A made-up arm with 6 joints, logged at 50 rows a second.
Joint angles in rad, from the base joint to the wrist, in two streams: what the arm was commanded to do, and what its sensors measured. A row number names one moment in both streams.
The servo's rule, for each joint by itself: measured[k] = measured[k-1] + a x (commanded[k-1-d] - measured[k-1]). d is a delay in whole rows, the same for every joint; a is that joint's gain. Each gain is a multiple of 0.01, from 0.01 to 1. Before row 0 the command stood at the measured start. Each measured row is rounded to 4 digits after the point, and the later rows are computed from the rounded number. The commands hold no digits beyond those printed.
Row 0, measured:
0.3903, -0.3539, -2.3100, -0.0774, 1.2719, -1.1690
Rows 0 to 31, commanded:
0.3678, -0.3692, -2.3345, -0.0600, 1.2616, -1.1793
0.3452, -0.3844, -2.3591, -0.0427, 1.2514, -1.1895
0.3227, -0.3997, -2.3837, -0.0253, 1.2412, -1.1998
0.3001, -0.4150, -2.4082, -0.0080, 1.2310, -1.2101
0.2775, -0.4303, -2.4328, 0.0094, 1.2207, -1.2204
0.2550, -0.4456, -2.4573, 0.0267, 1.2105, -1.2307
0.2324, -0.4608, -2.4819, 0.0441, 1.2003, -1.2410
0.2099, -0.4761, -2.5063, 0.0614, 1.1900, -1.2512
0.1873, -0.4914, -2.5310, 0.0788, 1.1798, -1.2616
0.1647, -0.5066, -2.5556, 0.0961, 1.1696, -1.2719
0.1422, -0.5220, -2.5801, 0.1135, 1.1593, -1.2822
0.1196, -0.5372, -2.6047, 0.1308, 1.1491, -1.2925
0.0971, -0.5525, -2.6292, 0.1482, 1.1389, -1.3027
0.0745, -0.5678, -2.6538, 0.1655, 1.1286, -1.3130
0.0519, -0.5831, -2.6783, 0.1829, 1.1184, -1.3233
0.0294, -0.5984, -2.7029, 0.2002, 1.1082, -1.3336
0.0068, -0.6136, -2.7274, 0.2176, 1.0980, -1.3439
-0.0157, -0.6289, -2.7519, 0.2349, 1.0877, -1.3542
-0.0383, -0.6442, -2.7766, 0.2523, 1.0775, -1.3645
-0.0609, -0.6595, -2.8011, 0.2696, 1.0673, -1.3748
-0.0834, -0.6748, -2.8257, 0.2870, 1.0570, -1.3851
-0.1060, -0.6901, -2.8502, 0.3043, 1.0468, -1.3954
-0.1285, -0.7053, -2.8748, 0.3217, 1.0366, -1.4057
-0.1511, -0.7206, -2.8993, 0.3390, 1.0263, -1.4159
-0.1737, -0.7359, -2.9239, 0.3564, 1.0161, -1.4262
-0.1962, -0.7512, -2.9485, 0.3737, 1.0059, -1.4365
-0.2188, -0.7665, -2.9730, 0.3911, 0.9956, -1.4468
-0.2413, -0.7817, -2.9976, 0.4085, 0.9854, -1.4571
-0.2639, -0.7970, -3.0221, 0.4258, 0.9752, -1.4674
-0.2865, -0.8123, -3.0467, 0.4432, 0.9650, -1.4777
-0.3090, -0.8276, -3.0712, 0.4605, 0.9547, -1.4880
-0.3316, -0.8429, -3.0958, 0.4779, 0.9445, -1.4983
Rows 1 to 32, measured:
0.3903, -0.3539, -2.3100, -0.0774, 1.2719, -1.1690
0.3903, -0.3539, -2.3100, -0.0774, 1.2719, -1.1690
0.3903, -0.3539, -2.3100, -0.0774, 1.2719, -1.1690
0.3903, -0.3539, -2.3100, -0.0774, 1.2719, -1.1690
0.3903, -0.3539, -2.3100, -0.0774, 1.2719, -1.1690
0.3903, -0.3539, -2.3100, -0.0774, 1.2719, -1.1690
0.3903, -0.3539, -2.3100, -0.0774, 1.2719, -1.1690
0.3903, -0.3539, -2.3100, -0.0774, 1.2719, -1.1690
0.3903, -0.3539, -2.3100, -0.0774, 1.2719, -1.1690
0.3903, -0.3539, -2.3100, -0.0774, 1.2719, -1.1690
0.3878, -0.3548, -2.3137, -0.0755, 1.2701, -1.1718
0.3831, -0.3566, -2.3205, -0.0719, 1.2669, -1.1766
0.3765, -0.3592, -2.3300, -0.0668, 1.2625, -1.1829
0.3681, -0.3625, -2.3417, -0.0603, 1.2571, -1.1902
0.3581, -0.3666, -2.3554, -0.0526, 1.2509, -1.1984
0.3468, -0.3713, -2.3707, -0.0439, 1.2440, -1.2071
0.3342, -0.3767, -2.3874, -0.0342, 1.2366, -1.2163
0.3205, -0.3827, -2.4052, -0.0237, 1.2287, -1.2257
0.3058, -0.3892, -2.4241, -0.0124, 1.2204, -1.2354
0.2903, -0.3962, -2.4438, -0.0005, 1.2118, -1.2453
0.2740, -0.4037, -2.4642, 0.0120, 1.2029, -1.2553
0.2570, -0.4117, -2.4853, 0.0251, 1.1938, -1.2653
0.2394, -0.4201, -2.5069, 0.0386, 1.1845, -1.2754
0.2213, -0.4290, -2.5289, 0.0526, 1.1750, -1.2856
0.2027, -0.4382, -2.5513, 0.0669, 1.1654, -1.2958
0.1836, -0.4478, -2.5740, 0.0816, 1.1557, -1.3060
0.1642, -0.4577, -2.5970, 0.0966, 1.1459, -1.3162
0.1444, -0.4680, -2.6202, 0.1118, 1.1360, -1.3265
0.1243, -0.4786, -2.6437, 0.1273, 1.1261, -1.3368
0.1039, -0.4895, -2.6673, 0.1430, 1.1161, -1.3471
0.0833, -0.5006, -2.6911, 0.1588, 1.1061, -1.3574
0.0625, -0.5120, -2.7150, 0.1748, 1.0960, -1.3677
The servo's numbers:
d 10
a 0.11 0.06 0.15 0.11 0.17 0.27

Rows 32 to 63, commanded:
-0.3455, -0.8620, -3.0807, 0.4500, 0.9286, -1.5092
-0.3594, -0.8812, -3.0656, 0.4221, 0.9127, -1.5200
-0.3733, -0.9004, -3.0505, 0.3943, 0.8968, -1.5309
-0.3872, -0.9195, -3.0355, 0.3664, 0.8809, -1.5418
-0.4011, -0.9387, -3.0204, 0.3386, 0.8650, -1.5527
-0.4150, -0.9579, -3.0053, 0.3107, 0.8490, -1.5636
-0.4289, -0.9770, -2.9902, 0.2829, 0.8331, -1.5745
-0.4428, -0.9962, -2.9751, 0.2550, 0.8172, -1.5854
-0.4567, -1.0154, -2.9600, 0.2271, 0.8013, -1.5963
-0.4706, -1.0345, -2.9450, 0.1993, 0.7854, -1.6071
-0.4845, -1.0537, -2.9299, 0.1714, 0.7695, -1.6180
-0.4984, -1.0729, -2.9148, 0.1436, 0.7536, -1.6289
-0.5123, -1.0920, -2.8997, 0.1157, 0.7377, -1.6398
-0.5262, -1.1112, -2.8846, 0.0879, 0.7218, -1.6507
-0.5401, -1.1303, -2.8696, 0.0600, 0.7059, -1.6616
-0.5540, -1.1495, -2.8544, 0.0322, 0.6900, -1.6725
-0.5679, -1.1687, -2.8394, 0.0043, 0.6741, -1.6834
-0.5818, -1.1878, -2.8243, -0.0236, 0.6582, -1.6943
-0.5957, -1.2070, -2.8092, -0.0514, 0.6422, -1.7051
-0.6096, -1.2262, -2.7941, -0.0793, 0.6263, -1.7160
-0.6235, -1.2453, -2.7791, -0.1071, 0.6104, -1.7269
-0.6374, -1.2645, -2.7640, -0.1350, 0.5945, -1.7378
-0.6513, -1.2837, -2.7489, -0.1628, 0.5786, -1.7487
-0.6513, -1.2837, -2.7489, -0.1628, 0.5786, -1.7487
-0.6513, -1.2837, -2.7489, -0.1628, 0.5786, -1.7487
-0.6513, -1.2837, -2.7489, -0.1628, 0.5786, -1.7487
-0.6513, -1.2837, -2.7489, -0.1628, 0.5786, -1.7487
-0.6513, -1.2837, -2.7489, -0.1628, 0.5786, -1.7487
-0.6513, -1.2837, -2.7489, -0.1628, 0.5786, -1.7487
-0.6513, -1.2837, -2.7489, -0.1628, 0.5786, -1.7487
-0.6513, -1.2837, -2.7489, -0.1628, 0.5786, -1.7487
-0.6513, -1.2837, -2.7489, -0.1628, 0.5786, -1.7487
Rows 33 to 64, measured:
0.0415, -0.5236, -2.7390, 0.1910, 1.0859, -1.3780
0.0203, -0.5354, -2.7630, 0.2073, 1.0758, -1.3882
-0.0010, -0.5474, -2.7871, 0.2237, 1.0657, -1.3985
-0.0225, -0.5596, -2.8113, 0.2402, 1.0555, -1.4088
-0.0441, -0.5720, -2.8356, 0.2568, 1.0453, -1.4191
-0.0658, -0.5846, -2.8599, 0.2735, 1.0351, -1.4294
-0.0876, -0.5973, -2.8842, 0.2903, 1.0249, -1.4397
-0.1095, -0.6102, -2.9086, 0.3071, 1.0147, -1.4500
-0.1314, -0.6232, -2.9330, 0.3240, 1.0045, -1.4603
-0.1534, -0.6364, -2.9574, 0.3409, 0.9943, -1.4706
-0.1745, -0.6499, -2.9759, 0.3529, 0.9831, -1.4810
-0.1948, -0.6638, -2.9894, 0.3605, 0.9711, -1.4915
-0.2144, -0.6780, -2.9986, 0.3642, 0.9585, -1.5021
-0.2334, -0.6925, -3.0041, 0.3644, 0.9453, -1.5128
-0.2518, -0.7073, -3.0065, 0.3616, 0.9316, -1.5236
-0.2698, -0.7223, -3.0063, 0.3560, 0.9176, -1.5344
-0.2873, -0.7376, -3.0039, 0.3480, 0.9032, -1.5452
-0.3044, -0.7531, -2.9996, 0.3378, 0.8886, -1.5561
-0.3212, -0.7688, -2.9937, 0.3256, 0.8738, -1.5670
-0.3376, -0.7847, -2.9864, 0.3117, 0.8588, -1.5778
-0.3538, -0.8008, -2.9779, 0.2963, 0.8436, -1.5887
-0.3697, -0.8171, -2.9684, 0.2795, 0.8283, -1.5996
-0.3854, -0.8336, -2.9581, 0.2615, 0.8129, -1.6105
-0.4009, -0.8503, -2.9471, 0.2424, 0.7974, -1.6214
-0.4162, -0.8671, -2.9355, 0.2223, 0.7818, -1.6323
-0.4314, -0.8840, -2.9233, 0.2014, 0.7662, -1.6432
-0.4464, -0.9011, -2.9107, 0.1797, 0.7505, -1.6541
-0.4613, -0.9183, -2.8977, 0.1573, 0.7348, -1.6650
-0.4761, -0.9356, -2.8844, 0.1343, 0.7191, -1.6758
-0.4908, -0.9530, -2.8709, 0.1108, 0.7033, -1.6867
-0.5054, -0.9705, -2.8571, 0.0868, 0.6875, -1.6976
-0.5199, -0.9881, -2.8431, 0.0624, 0.6717, -1.7085

